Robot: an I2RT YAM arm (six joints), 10 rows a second.
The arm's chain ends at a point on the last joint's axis. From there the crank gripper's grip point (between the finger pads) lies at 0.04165 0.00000 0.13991 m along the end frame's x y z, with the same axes.
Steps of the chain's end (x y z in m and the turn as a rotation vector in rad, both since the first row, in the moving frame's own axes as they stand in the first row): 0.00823 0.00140 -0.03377 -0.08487 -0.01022 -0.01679; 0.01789 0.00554 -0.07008 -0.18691 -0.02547 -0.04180; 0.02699 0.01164 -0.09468 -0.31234 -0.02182 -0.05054; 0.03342 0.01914 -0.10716 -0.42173 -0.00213 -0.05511
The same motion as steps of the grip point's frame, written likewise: 0.00689 0.01259 -0.03383 -0.08487 -0.01022 -0.01679; 0.01484 0.02997 -0.07135 -0.18691 -0.02547 -0.04180; 0.02502 0.05276 -0.10026 -0.31234 -0.02182 -0.05054; 0.03467 0.07418 -0.11885 -0.42173 -0.00213 -0.05511
